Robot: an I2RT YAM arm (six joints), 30 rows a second.
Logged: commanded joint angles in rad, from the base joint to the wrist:
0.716, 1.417, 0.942, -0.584, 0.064, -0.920
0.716, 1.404, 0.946, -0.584, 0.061, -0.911
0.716, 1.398, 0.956, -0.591, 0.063, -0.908
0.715, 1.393, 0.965, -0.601, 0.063, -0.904
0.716, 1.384, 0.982, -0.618, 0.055, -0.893
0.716, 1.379, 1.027, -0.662, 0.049, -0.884
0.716, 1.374, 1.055, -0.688, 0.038, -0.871
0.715, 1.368, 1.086, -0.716, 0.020, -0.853
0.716, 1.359, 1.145, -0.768, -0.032, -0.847
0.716, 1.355, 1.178, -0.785, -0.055, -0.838
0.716, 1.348, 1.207, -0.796, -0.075, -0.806
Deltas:
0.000, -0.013, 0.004, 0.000, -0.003, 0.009
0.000, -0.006, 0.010, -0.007, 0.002, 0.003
-0.001, -0.005, 0.009, -0.010, 0.000, 0.004
0.001, -0.009, 0.017, -0.017, -0.008, 0.011
0.000, -0.005, 0.045, -0.044, -0.006, 0.009
0.000, -0.005, 0.028, -0.026, -0.011, 0.013
-0.001, -0.006, 0.031, -0.028, -0.018, 0.018
0.001, -0.009, 0.059, -0.052, -0.052, 0.006
0.000, -0.004, 0.033, -0.017, -0.023, 0.009
0.000, -0.007, 0.029, -0.011, -0.020, 0.032

